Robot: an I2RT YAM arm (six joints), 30 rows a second.
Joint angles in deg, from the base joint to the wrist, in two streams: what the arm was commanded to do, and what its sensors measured. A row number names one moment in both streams.
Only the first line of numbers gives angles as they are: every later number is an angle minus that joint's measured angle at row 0.
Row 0, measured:
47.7 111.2 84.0 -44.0 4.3 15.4
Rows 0 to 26, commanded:
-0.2 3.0 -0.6 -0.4 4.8 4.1
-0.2 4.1 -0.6 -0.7 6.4 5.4
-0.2 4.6 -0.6 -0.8 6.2 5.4
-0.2 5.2 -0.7 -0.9 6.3 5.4
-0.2 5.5 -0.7 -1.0 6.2 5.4
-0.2 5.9 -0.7 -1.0 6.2 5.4
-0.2 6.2 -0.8 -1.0 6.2 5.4
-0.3 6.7 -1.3 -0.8 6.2 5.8
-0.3 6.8 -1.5 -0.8 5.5 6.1
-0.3 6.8 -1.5 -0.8 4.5 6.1
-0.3 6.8 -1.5 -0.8 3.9 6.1
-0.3 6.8 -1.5 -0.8 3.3 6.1
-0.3 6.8 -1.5 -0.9 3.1 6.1
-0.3 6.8 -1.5 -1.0 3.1 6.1
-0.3 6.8 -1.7 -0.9 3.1 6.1
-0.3 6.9 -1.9 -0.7 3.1 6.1
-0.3 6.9 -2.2 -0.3 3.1 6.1
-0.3 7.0 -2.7 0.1 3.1 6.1
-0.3 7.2 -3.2 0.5 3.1 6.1
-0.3 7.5 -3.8 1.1 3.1 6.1
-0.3 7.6 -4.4 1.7 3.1 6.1
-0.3 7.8 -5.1 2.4 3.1 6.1
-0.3 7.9 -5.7 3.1 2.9 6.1
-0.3 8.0 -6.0 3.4 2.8 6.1
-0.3 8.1 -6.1 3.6 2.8 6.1
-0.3 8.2 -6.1 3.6 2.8 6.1
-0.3 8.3 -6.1 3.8 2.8 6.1
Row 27, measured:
-0.1 4.5 -2.7 4.5 3.0 6.2
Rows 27 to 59, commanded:
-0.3 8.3 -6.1 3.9 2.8 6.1
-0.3 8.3 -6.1 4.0 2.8 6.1
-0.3 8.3 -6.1 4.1 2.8 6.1
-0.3 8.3 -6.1 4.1 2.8 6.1
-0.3 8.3 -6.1 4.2 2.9 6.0
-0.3 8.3 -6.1 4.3 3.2 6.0
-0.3 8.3 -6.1 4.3 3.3 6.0
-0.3 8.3 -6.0 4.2 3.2 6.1
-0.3 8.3 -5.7 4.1 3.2 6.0
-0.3 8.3 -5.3 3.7 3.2 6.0
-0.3 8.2 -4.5 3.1 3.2 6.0
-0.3 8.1 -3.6 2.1 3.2 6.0
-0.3 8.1 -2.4 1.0 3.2 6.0
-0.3 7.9 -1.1 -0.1 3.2 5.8
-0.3 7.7 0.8 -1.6 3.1 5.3
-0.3 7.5 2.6 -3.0 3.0 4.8
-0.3 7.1 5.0 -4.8 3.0 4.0
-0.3 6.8 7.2 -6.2 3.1 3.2
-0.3 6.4 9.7 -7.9 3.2 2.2
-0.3 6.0 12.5 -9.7 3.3 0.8
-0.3 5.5 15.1 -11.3 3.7 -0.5
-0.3 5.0 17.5 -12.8 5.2 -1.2
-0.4 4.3 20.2 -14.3 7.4 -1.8
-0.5 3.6 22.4 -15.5 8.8 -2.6
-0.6 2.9 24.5 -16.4 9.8 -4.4
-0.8 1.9 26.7 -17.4 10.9 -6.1
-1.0 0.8 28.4 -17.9 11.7 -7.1
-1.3 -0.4 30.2 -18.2 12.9 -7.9
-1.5 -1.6 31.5 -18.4 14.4 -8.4
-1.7 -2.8 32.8 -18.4 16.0 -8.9
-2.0 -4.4 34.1 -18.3 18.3 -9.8
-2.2 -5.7 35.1 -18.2 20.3 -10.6
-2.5 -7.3 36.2 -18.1 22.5 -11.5
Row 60, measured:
-0.8 1.9 29.9 -19.0 11.1 -6.6
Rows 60 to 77, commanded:
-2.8 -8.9 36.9 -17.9 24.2 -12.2
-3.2 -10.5 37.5 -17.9 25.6 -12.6
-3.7 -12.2 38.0 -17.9 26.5 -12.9
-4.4 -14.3 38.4 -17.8 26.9 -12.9
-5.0 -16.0 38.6 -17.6 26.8 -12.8
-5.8 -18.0 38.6 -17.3 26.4 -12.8
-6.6 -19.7 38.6 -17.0 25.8 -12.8
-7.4 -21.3 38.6 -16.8 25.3 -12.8
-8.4 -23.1 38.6 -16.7 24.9 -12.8
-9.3 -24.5 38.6 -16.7 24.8 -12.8
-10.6 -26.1 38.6 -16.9 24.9 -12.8
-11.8 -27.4 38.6 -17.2 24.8 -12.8
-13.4 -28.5 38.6 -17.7 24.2 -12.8
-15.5 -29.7 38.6 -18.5 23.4 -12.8
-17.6 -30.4 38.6 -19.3 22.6 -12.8
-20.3 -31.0 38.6 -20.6 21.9 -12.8
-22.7 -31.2 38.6 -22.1 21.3 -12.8
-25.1 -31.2 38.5 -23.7 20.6 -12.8
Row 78, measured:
-19.6 -30.4 37.2 -22.4 21.6 -11.6
